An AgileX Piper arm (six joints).
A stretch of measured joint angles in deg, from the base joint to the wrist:
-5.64, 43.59, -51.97, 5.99, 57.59, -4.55
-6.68, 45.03, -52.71, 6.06, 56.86, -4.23
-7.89, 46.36, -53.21, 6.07, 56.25, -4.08
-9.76, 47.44, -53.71, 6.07, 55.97, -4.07
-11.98, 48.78, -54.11, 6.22, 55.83, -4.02
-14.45, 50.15, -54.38, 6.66, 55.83, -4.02
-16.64, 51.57, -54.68, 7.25, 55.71, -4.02
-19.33, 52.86, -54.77, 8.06, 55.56, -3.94
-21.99, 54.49, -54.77, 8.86, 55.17, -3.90
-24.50, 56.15, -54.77, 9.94, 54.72, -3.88
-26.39, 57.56, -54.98, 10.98, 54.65, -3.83
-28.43, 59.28, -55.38, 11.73, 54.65, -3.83
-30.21, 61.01, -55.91, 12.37, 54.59, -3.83
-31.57, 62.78, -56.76, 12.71, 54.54, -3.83
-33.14, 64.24, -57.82, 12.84, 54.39, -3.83
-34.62, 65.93, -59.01, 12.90, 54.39, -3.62
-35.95, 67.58, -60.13, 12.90, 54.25, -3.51
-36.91, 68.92, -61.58, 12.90, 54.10, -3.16
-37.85, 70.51, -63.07, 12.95, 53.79, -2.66
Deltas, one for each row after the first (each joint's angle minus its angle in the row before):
-1.04, 1.44, -0.74, 0.07, -0.73, 0.32
-1.21, 1.33, -0.50, 0.01, -0.61, 0.15
-1.87, 1.08, -0.50, 0.00, -0.28, 0.01
-2.22, 1.34, -0.40, 0.15, -0.14, 0.05
-2.47, 1.37, -0.27, 0.44, 0.00, 0.00
-2.19, 1.42, -0.30, 0.59, -0.12, 0.00
-2.69, 1.29, -0.09, 0.81, -0.15, 0.08
-2.66, 1.63, 0.00, 0.80, -0.39, 0.04
-2.51, 1.66, 0.00, 1.08, -0.45, 0.02
-1.89, 1.41, -0.21, 1.04, -0.07, 0.05
-2.04, 1.72, -0.40, 0.75, 0.00, 0.00
-1.78, 1.73, -0.53, 0.64, -0.06, 0.00
-1.36, 1.77, -0.85, 0.34, -0.05, 0.00
-1.57, 1.46, -1.06, 0.13, -0.15, 0.00
-1.48, 1.69, -1.19, 0.06, 0.00, 0.21
-1.33, 1.65, -1.12, 0.00, -0.14, 0.11
-0.96, 1.34, -1.45, 0.00, -0.15, 0.35
-0.94, 1.59, -1.49, 0.05, -0.31, 0.50

